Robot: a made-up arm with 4 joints. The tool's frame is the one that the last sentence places.
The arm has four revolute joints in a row. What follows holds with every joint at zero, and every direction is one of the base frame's.
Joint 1 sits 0.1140 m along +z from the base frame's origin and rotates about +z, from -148.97 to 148.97 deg.
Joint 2 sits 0.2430 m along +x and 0.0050 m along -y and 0.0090 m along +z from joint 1 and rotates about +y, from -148.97 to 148.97 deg.
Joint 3 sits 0.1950 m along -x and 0.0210 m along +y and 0.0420 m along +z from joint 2 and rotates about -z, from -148.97 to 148.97 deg.
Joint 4 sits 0.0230 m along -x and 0.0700 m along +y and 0.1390 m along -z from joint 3 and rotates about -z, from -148.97 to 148.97 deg.
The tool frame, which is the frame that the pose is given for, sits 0.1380 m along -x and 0.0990 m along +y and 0.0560 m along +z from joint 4; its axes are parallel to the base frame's.
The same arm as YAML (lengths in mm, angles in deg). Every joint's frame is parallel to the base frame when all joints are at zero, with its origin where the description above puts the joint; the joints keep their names.
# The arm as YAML. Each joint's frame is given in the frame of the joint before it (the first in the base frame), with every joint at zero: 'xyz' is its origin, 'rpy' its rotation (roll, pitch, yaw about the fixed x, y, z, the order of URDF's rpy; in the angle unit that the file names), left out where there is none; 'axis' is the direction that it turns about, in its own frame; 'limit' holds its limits. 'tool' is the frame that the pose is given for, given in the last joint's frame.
units:
  length: mm
  angle: deg
joints:
  - name: joint 1
    type: revolute
    origin:
      xyz: [0.0, 0.0, 114.0]
    axis: [0.0, 0.0, 1.0]
    limit:
      lower: -148.97
      upper: 148.97
  - name: joint 2
    type: revolute
    origin:
      xyz: [243.0, -5.0, 9.0]
    axis: [0.0, 1.0, 0.0]
    limit:
      lower: -148.97
      upper: 148.97
  - name: joint 3
    type: revolute
    origin:
      xyz: [-195.0, 21.0, 42.0]
    axis: [0.0, 0.0, -1.0]
    limit:
      lower: -148.97
      upper: 148.97
  - name: joint 4
    type: revolute
    origin:
      xyz: [-23.0, 70.0, -139.0]
    axis: [0.0, 0.0, -1.0]
    limit:
      lower: -148.97
      upper: 148.97
tool:
  origin:
    xyz: [-138.0, 99.0, 56.0]

